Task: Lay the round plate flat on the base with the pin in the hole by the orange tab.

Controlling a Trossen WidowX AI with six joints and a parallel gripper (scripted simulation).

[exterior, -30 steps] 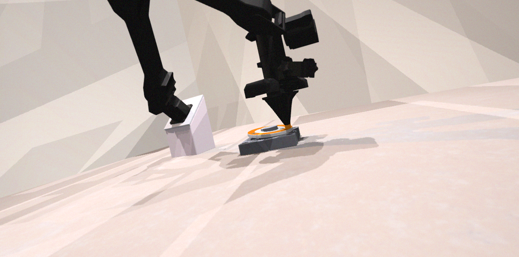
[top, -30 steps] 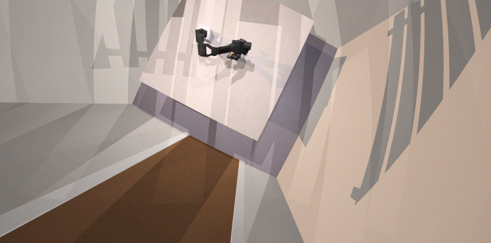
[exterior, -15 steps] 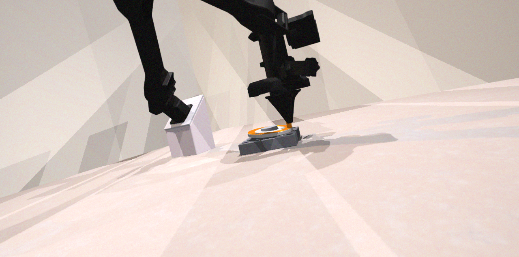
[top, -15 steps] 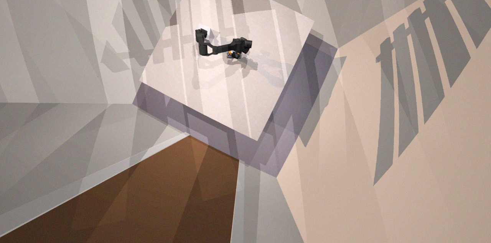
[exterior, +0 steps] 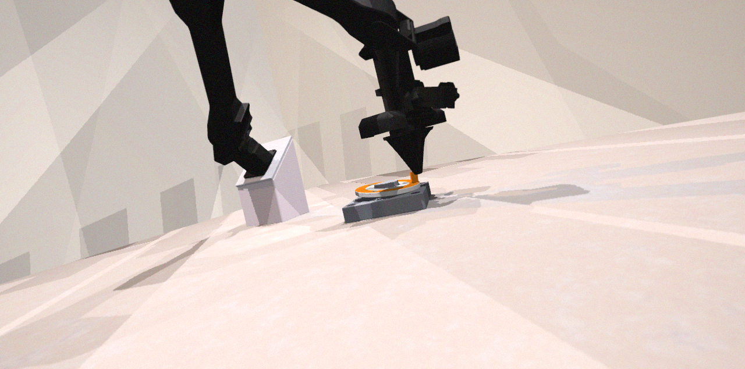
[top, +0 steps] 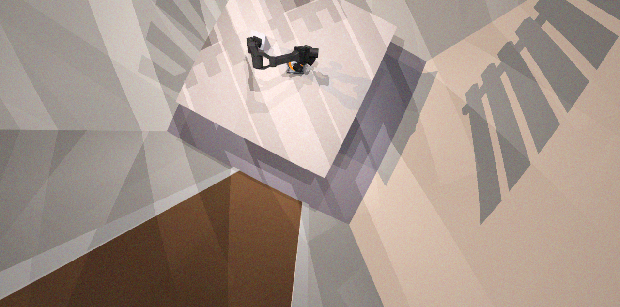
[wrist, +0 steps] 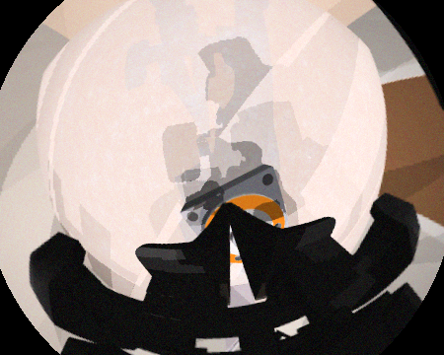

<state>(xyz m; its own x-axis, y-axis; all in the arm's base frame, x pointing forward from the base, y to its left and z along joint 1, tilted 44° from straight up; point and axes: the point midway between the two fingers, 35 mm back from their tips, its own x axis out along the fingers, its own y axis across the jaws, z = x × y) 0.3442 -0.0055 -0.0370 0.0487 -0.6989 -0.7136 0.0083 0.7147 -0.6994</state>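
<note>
The round plate lies 3 cm behind my gripper tip, 1 cm to the right of it and 1 cm below it. Round my gripper tip: square base: 5 cm behind, 2 cm to the right, 2 cm below.
</note>
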